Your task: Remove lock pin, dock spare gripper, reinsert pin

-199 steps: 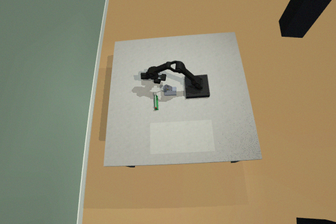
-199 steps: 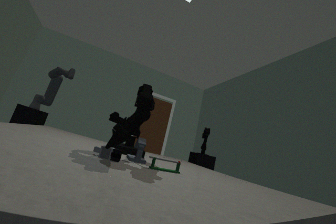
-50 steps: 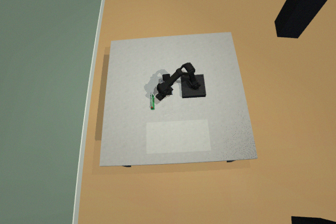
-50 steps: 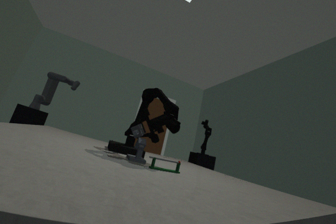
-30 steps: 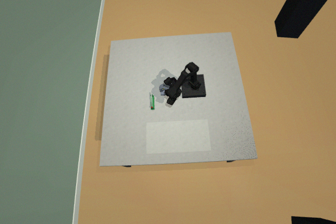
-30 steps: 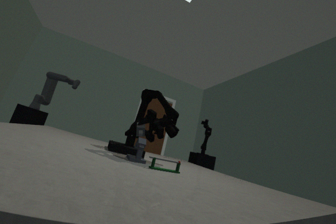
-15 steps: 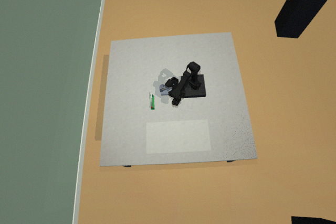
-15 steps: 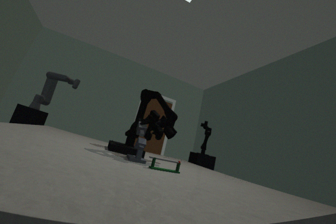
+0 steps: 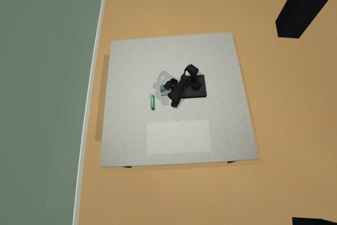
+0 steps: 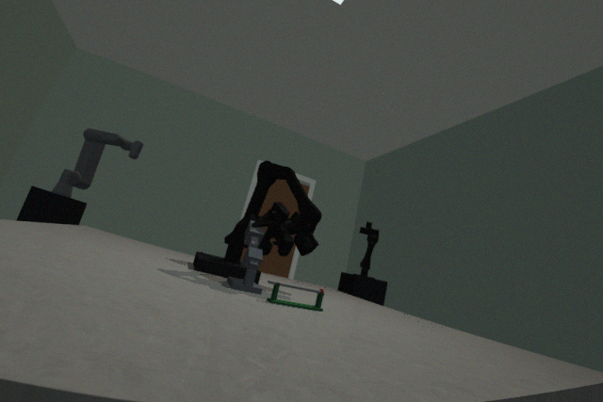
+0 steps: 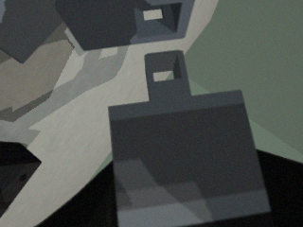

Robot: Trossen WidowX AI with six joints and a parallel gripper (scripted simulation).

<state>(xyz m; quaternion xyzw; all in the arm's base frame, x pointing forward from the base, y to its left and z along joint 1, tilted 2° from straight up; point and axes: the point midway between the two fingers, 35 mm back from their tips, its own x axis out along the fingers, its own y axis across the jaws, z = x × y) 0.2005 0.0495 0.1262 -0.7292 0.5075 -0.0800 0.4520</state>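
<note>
My gripper tip is now 16 cm short of the green rack, 15 cm to the right of it and 13 cm above it. Round my gripper tip: spare gripper: 2 cm to the left; then grey mount socket: 10 cm below, 6 cm ahead, 2 cm to the left.
</note>
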